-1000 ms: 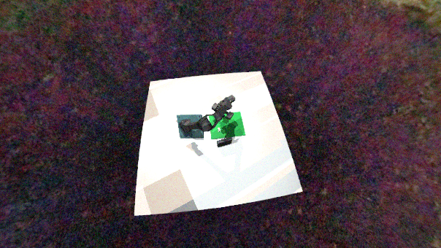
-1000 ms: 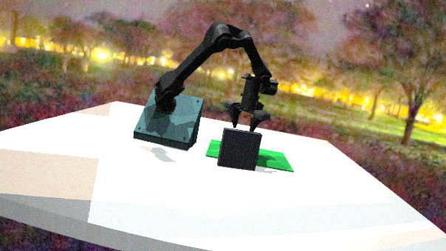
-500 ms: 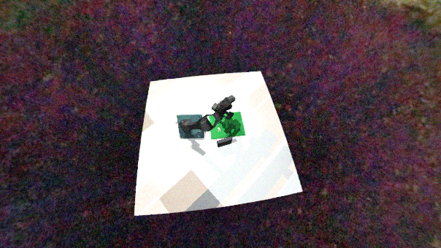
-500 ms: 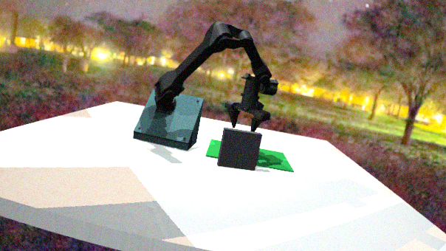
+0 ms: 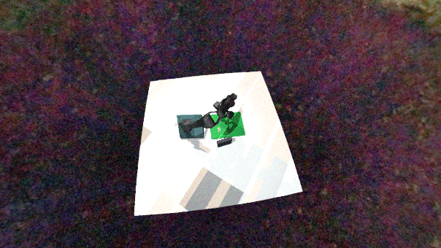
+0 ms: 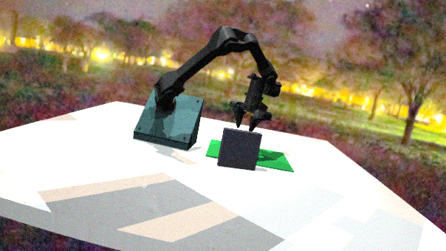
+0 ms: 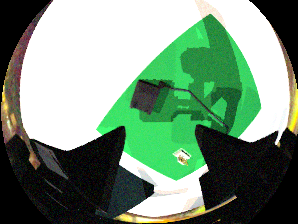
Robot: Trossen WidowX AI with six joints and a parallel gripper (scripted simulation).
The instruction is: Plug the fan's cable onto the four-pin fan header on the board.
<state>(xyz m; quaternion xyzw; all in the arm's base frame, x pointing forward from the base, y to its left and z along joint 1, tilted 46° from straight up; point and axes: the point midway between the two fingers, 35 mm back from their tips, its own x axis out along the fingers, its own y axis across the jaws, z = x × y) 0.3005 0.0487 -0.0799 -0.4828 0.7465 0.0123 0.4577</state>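
My gripper tip is now 1 cm past the dark plug, 2 cm to the right of it and 6 cm above it. Also, from my gripper tip: black fan 24 cm to the right, 1 cm below; then green board 4 cm ahead, 7 cm to the right, 9 cm below.
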